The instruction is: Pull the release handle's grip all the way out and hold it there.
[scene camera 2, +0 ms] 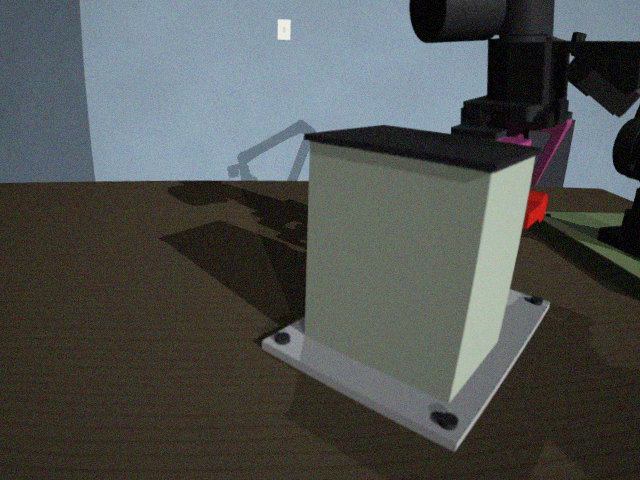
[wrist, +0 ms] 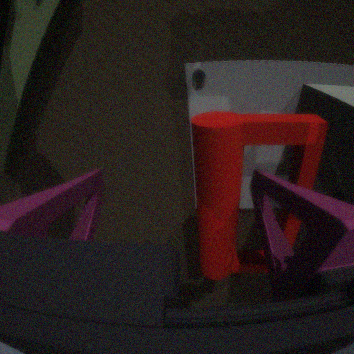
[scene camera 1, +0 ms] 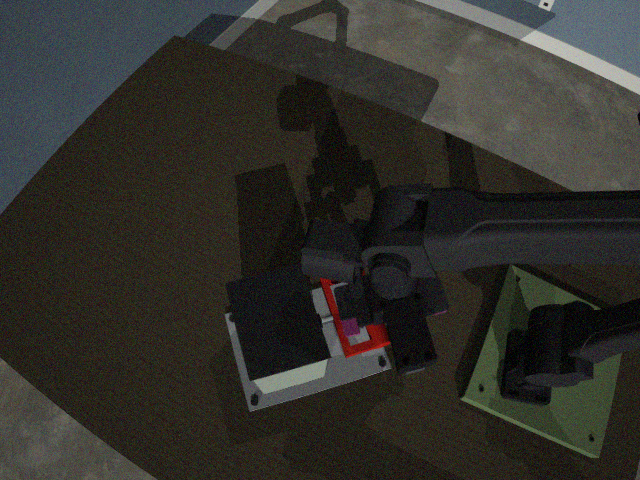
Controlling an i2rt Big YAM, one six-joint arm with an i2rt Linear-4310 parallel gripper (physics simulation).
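The red release handle (scene camera 1: 376, 338) (scene camera 2: 536, 209) (wrist: 218, 200) is an upright rectangular loop with a thick round grip on its outer side. It stands beside a pale box with a dark top (scene camera 1: 279, 325) (scene camera 2: 398, 258); a short light rod (scene camera 1: 327, 319) shows between them. My gripper (scene camera 1: 395, 320) (wrist: 176, 177) is open, with magenta fingers. In the wrist view the right finger overlaps the loop's opening, between grip and rear bar; the left finger is well outside the grip, apart from it. In scene camera 2 the box hides most of the handle and the fingertips.
The box stands on a grey base plate (scene camera 1: 330, 377) (scene camera 2: 361, 379) (wrist: 250, 85) with dark bolts at its corners. A green angular tray-like piece (scene camera 1: 547, 431) (wrist: 30, 40) lies on the handle's outer side, with a dark arm part over it. My arm reaches in from the right in scene camera 1.
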